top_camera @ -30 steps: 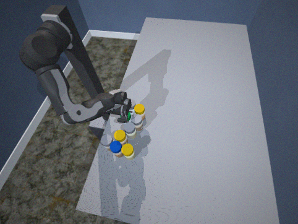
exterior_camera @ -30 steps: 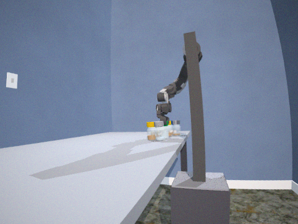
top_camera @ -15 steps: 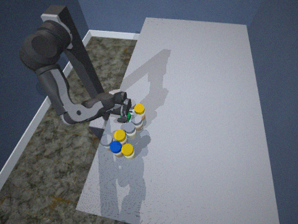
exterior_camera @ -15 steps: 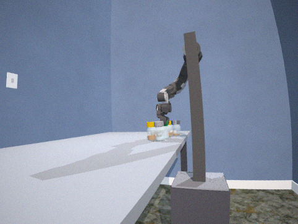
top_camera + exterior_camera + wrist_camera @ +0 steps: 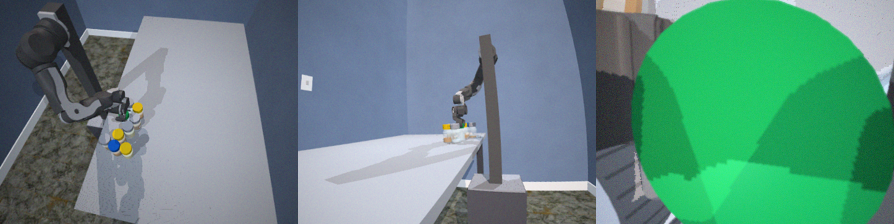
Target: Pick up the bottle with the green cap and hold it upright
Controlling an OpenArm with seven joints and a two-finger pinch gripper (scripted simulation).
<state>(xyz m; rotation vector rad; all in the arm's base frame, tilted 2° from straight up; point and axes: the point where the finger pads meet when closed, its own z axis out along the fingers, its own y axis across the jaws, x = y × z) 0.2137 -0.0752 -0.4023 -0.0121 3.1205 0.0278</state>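
Right now my hand is 6 cm short of the yellow-capped bottle, 5 cm to the right of it and 4 cm above it.
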